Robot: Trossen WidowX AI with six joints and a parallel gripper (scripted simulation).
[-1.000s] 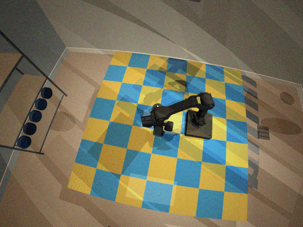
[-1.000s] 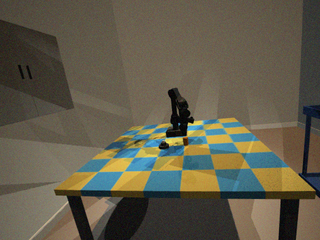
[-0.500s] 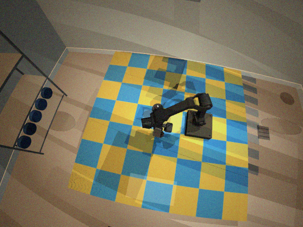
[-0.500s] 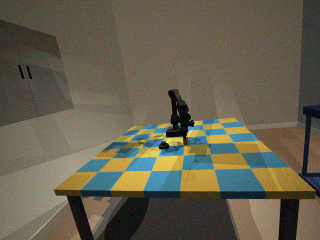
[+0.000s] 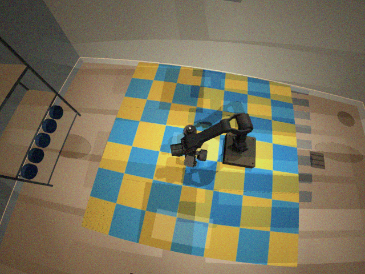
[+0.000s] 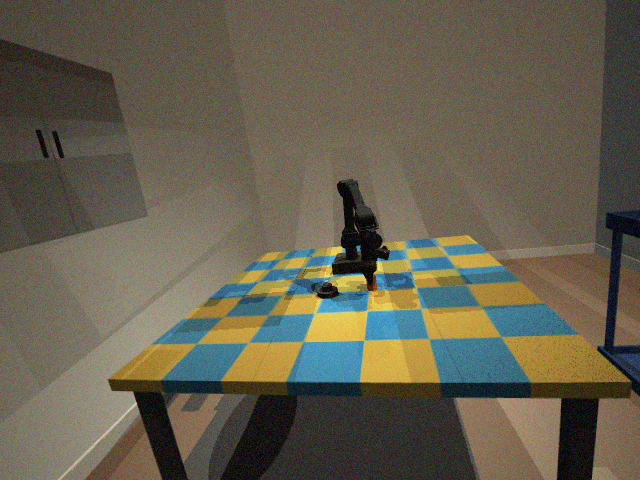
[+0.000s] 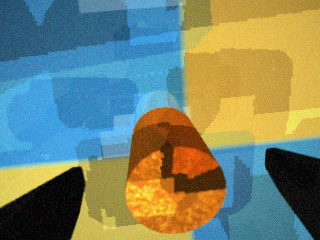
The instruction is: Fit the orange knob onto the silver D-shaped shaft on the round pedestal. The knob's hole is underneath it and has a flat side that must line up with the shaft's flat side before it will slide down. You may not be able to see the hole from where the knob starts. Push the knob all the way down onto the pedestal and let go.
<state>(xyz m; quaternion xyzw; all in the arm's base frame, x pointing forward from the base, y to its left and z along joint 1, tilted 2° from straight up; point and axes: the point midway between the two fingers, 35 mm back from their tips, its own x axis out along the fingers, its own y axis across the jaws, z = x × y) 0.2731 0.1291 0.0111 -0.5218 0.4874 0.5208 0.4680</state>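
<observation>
The orange knob lies right at my gripper tip. From my gripper tip the other things lie so: dark round pedestal 4 cm ahead, 18 cm to the right, 1 cm below.
</observation>
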